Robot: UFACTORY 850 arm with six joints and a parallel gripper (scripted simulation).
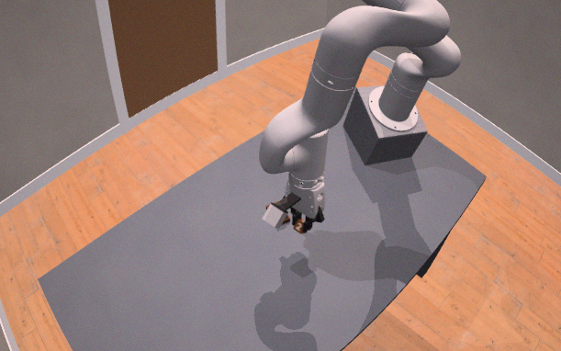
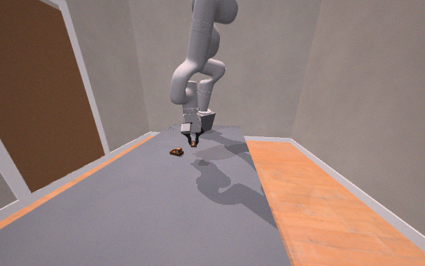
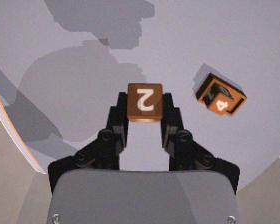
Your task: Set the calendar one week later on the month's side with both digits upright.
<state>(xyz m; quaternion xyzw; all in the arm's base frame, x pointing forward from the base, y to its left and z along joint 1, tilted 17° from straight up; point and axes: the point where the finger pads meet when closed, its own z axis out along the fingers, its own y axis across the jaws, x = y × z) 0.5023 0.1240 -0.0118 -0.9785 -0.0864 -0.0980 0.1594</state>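
Right now the brown wooden calendar tray is 120 mm to the right of my hand, 90 mm below it and 10 mm behind it. The rest, counted from my hand: number cube: 20 mm below.
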